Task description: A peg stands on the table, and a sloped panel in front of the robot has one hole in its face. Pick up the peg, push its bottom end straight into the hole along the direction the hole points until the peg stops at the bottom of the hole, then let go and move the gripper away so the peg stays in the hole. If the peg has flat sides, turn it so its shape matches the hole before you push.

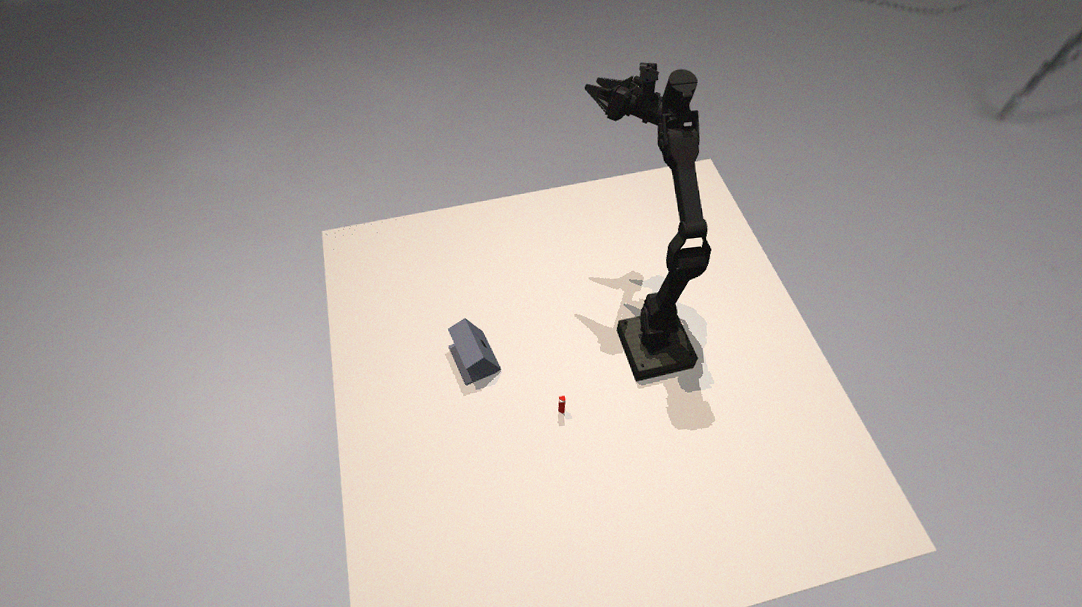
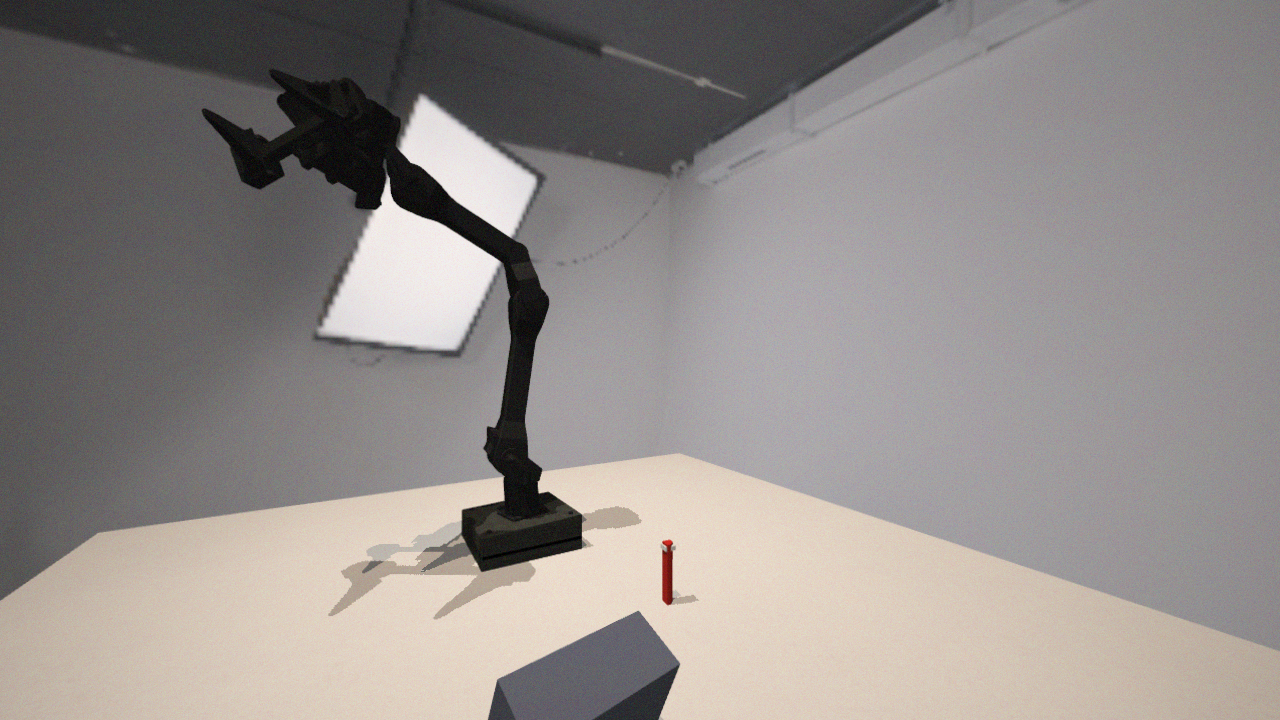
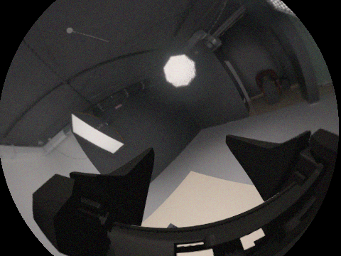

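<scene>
The thin red peg is 270 mm ahead of my gripper tip, 420 mm to the left of it and 570 mm below it. Also, from my gripper tip: grey sloped panel 400 mm ahead, 180 mm to the left, 580 mm below.
</scene>
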